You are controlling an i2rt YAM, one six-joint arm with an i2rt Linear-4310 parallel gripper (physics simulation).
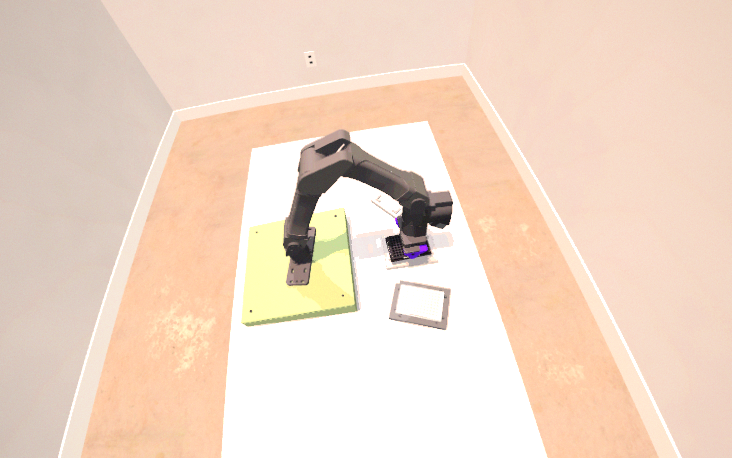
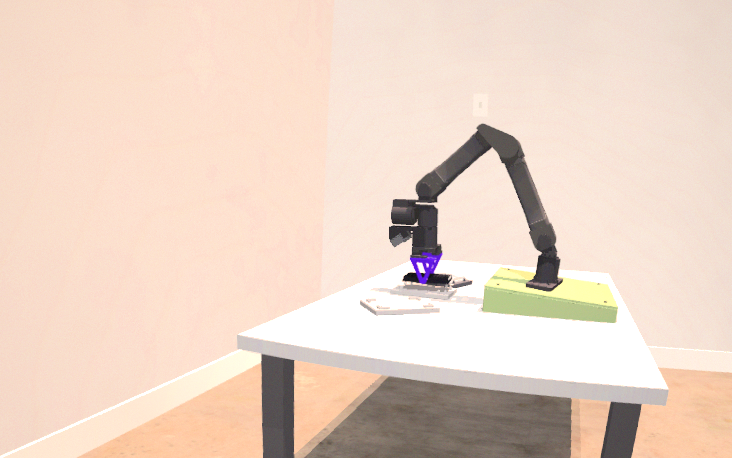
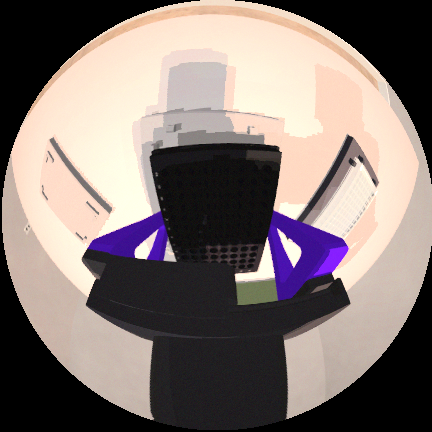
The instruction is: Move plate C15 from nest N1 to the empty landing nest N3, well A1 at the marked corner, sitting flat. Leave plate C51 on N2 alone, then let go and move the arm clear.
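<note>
My gripper (image 1: 407, 240) (image 2: 424, 278) (image 3: 217, 214) is shut on the black well plate, its purple fingers on two opposite sides. The black plate (image 1: 395, 248) (image 2: 442, 279) (image 3: 215, 200) looks about level, low over the middle pale nest (image 1: 396, 265) (image 3: 270, 127); whether it touches the nest is unclear. A white plate (image 1: 421, 302) (image 3: 350, 205) sits in a dark grey nest (image 1: 394, 310) (image 2: 462, 283) (image 3: 322, 187). Another pale nest (image 1: 385, 205) (image 2: 399, 309) (image 3: 75, 190) is empty. Nest labels, plate labels and the A1 mark are not readable. The arm hides part of the black plate.
The arm stands on a yellow-green base block (image 1: 269, 270) (image 2: 545, 307) (image 3: 255, 292) on the white table (image 1: 350, 388) (image 2: 485, 345). The dark grey nest and the empty pale nest lie on opposite sides of the held plate.
</note>
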